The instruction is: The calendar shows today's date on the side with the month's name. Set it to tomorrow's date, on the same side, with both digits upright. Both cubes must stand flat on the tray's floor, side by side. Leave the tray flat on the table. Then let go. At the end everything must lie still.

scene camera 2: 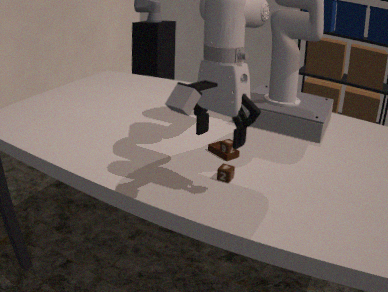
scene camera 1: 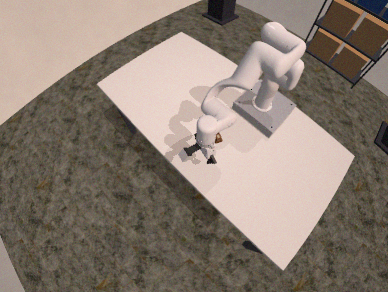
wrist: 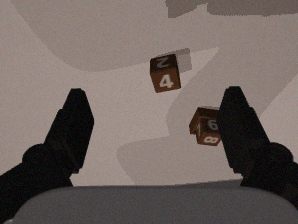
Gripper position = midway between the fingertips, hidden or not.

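Observation:
A brown cube (wrist: 164, 72) is in the scene. The gripper (scene camera 2: 219, 139) is there with it, and the wrist view shows the gripper (wrist: 154, 104) too.

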